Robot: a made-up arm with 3 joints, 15 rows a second.
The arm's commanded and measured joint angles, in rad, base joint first. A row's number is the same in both.
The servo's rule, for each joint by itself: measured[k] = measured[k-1] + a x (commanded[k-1-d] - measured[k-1]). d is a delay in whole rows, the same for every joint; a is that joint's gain. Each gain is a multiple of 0.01, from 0.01 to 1. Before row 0 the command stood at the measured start. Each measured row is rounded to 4 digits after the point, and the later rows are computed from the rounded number. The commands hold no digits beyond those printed.
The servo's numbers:
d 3
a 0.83 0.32 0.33
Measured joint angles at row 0:
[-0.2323, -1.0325, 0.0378]
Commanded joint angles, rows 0 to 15:
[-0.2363, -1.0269, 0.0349]
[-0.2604, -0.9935, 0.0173]
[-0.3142, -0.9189, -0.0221]
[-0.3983, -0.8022, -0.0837]
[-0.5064, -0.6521, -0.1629]
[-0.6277, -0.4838, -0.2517]
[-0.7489, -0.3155, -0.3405]
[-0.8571, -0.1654, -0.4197]
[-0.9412, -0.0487, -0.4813]
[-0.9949, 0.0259, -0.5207]
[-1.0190, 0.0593, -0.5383]
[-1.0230, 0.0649, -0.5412]
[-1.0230, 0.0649, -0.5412]
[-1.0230, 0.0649, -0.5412]
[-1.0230, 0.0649, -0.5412]
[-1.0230, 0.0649, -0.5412]
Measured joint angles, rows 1 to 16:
[-0.2323, -1.0325, 0.0378]
[-0.2323, -1.0325, 0.0378]
[-0.2323, -1.0325, 0.0378]
[-0.2356, -1.0307, 0.0368]
[-0.2562, -1.0188, 0.0304]
[-0.3043, -0.9868, 0.0131]
[-0.3823, -0.9277, -0.0188]
[-0.4853, -0.8395, -0.0664]
[-0.6035, -0.7257, -0.1275]
[-0.7242, -0.5944, -0.1978]
[-0.8345, -0.4571, -0.2710]
[-0.9231, -0.3264, -0.3404]
[-0.9827, -0.2137, -0.3999]
[-1.0128, -0.1263, -0.4456]
[-1.0213, -0.0651, -0.4771]
[-1.0227, -0.0235, -0.4983]

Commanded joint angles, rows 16 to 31:
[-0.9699, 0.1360, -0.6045]
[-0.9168, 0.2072, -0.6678]
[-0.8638, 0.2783, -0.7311]
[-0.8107, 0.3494, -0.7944]
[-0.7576, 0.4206, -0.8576]
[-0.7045, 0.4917, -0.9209]
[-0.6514, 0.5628, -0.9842]
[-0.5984, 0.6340, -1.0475]
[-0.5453, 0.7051, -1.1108]
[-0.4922, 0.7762, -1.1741]
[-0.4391, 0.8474, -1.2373]
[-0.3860, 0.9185, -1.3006]
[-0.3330, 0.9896, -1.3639]
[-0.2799, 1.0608, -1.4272]
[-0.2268, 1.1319, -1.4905]
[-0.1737, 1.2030, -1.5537]
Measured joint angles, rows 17 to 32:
[-1.0229, 0.0048, -0.5125]
[-1.0230, 0.0240, -0.5220]
[-1.0230, 0.0371, -0.5283]
[-0.9789, 0.0687, -0.5534]
[-0.9274, 0.1130, -0.5912]
[-0.8746, 0.1659, -0.6374]
[-0.8216, 0.2246, -0.6892]
[-0.7685, 0.2873, -0.7448]
[-0.7154, 0.3527, -0.8029]
[-0.6623, 0.4199, -0.8627]
[-0.6093, 0.4884, -0.9237]
[-0.5562, 0.5577, -0.9854]
[-0.5031, 0.6276, -1.0477]
[-0.4500, 0.6979, -1.1103]
[-0.3969, 0.7685, -1.1731]
[-0.3439, 0.8393, -1.2361]

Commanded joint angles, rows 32 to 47:
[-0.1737, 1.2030, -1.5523]
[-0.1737, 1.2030, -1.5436]
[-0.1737, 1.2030, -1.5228]
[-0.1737, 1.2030, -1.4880]
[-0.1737, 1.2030, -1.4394]
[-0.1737, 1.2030, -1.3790]
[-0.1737, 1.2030, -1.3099]
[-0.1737, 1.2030, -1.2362]
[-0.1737, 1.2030, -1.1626]
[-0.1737, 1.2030, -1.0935]
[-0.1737, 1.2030, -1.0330]
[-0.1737, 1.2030, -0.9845]
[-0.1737, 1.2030, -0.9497]
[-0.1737, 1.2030, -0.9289]
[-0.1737, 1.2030, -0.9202]
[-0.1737, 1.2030, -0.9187]
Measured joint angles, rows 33 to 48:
[-0.2908, 0.9102, -1.2992]
[-0.2377, 0.9811, -1.3623]
[-0.1846, 1.0521, -1.4255]
[-0.1756, 1.1004, -1.4673]
[-0.1740, 1.1332, -1.4925]
[-0.1738, 1.1555, -1.5025]
[-0.1737, 1.1707, -1.4977]
[-0.1737, 1.1810, -1.4785]
[-0.1737, 1.1880, -1.4457]
[-0.1737, 1.1928, -1.4009]
[-0.1737, 1.1961, -1.3465]
[-0.1737, 1.1983, -1.2858]
[-0.1737, 1.1998, -1.2223]
[-0.1737, 1.2008, -1.1598]
[-0.1737, 1.2015, -1.1020]
[-0.1737, 1.2020, -1.0517]

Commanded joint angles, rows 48 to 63:
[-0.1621, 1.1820, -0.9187]
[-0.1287, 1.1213, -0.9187]
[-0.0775, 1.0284, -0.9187]
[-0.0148, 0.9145, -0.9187]
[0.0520, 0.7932, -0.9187]
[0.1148, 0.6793, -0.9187]
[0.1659, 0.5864, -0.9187]
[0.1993, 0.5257, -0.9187]
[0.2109, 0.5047, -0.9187]
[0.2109, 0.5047, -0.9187]
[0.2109, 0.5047, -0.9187]
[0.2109, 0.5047, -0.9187]
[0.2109, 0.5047, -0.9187]
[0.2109, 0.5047, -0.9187]
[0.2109, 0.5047, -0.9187]
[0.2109, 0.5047, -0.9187]
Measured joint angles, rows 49 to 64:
[-0.1737, 1.2023, -1.0112]
[-0.1737, 1.2025, -0.9812]
[-0.1737, 1.2027, -0.9606]
[-0.1641, 1.1961, -0.9468]
[-0.1347, 1.1722, -0.9375]
[-0.0872, 1.1262, -0.9313]
[-0.0271, 1.0585, -0.9271]
[0.0386, 0.9736, -0.9243]
[0.1018, 0.8794, -0.9225]
[0.1550, 0.7856, -0.9212]
[0.1918, 0.7024, -0.9204]
[0.2077, 0.6391, -0.9198]
[0.2104, 0.5961, -0.9194]
[0.2108, 0.5669, -0.9192]
[0.2109, 0.5470, -0.9190]
[0.2109, 0.5335, -0.9189]

